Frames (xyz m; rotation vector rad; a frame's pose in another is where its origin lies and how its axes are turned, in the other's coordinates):
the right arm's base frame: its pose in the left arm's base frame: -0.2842 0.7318 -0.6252 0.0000 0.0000 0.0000
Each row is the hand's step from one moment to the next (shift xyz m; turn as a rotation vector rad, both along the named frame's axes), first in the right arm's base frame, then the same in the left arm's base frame.
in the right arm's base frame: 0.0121 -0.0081 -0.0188 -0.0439 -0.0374 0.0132
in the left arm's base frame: 0.0121 -0.0081 -0.0188 -0.0439 -0.0374 0.0132
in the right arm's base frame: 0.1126 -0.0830 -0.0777 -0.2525 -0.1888 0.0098
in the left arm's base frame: 0.1126 -0.0830 -0.0777 -0.2525 -0.1888 0.0098
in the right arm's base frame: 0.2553 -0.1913 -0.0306 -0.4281 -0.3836 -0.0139
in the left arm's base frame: 0.2553 -0.1913 -0.0306 -0.4281 -0.3836 -0.0139
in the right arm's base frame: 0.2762 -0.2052 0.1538 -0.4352 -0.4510 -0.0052
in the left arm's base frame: 0.2762 -0.2052 0.1538 -0.4352 -0.4510 -0.0052
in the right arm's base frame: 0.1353 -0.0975 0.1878 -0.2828 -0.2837 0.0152
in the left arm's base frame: 0.1353 -0.0975 0.1878 -0.2828 -0.2837 0.0152
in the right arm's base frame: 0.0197 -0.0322 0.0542 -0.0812 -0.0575 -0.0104
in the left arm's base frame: 0.0197 -0.0322 0.0542 -0.0812 -0.0575 -0.0104
